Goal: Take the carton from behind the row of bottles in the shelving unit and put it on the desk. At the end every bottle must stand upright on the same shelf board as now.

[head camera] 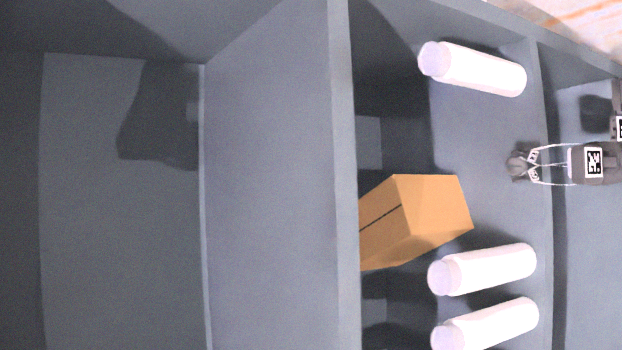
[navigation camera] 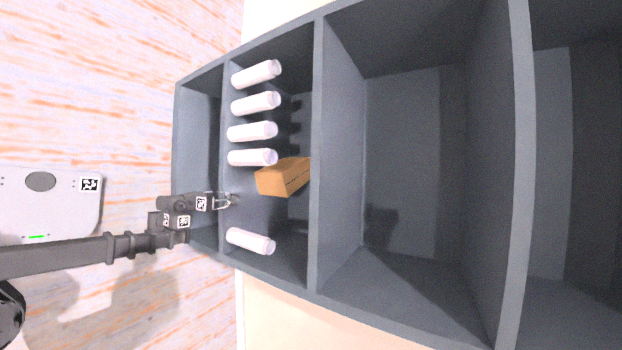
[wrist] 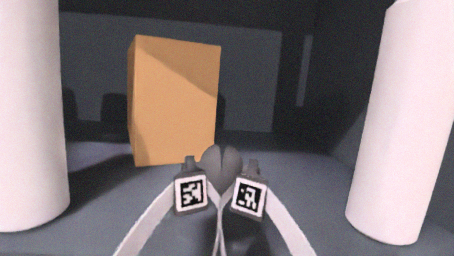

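Seen in the pictures: gripper, fingertip midpoint: [head camera: 507, 166] [navigation camera: 239, 199] [wrist: 221, 163]; robot's base, link origin: [navigation camera: 42, 180].
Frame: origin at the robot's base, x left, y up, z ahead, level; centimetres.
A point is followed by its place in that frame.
Observation:
The orange-brown carton [head camera: 435, 205] {x -68.4, y 62.9, z 5.9 cm} [navigation camera: 272, 182] {x -68.1, y 64.4, z 6.4 cm} [wrist: 175, 105] {x -68.4, y 62.4, z 5.7 cm} stands upright on the shelf board [head camera: 480, 130] {x -64.7, y 53.4, z -9.0 cm} [wrist: 300, 200] {x -60.4, y 53.4, z -11.2 cm}, farther back than the bottles. My gripper [head camera: 516, 165] {x -53.4, y 60.0, z -1.5 cm} [navigation camera: 234, 199] {x -53.4, y 60.0, z -1.5 cm} [wrist: 221, 163] {x -53.4, y 60.0, z -1.5 cm} is shut and empty, its fingertips together. It is just inside the shelf's front edge, low over the board, in the wide gap of the bottle row. In the wrist view it is in front of the carton and a little to its right. A white bottle [head camera: 490, 267] {x -50.5, y 68.1, z 14.8 cm} [navigation camera: 250, 157] {x -50.5, y 68.2, z 15.2 cm} [wrist: 30, 115] {x -52.0, y 62.9, z 12.9 cm} stands left of the gap, another white bottle [head camera: 480, 70] {x -52.9, y 67.9, z -17.2 cm} [navigation camera: 250, 241] {x -53.0, y 69.0, z -17.0 cm} [wrist: 405, 125] {x -53.5, y 64.3, z -16.1 cm} right of it. The desk does not show.
More upright white bottles [head camera: 492, 322] {x -49.5, y 67.7, z 23.9 cm} [navigation camera: 252, 131] {x -49.1, y 69.5, z 24.8 cm} continue the row beyond the left one. The grey unit's side wall [wrist: 440, 175] {x -58.2, y 58.6, z -25.6 cm} is close beyond the right bottle. The board above [head camera: 345, 150] {x -50.2, y 97.5, z -2.6 cm} [navigation camera: 315, 150] {x -48.7, y 97.5, z 16.4 cm} roofs this compartment; larger compartments lie above it.

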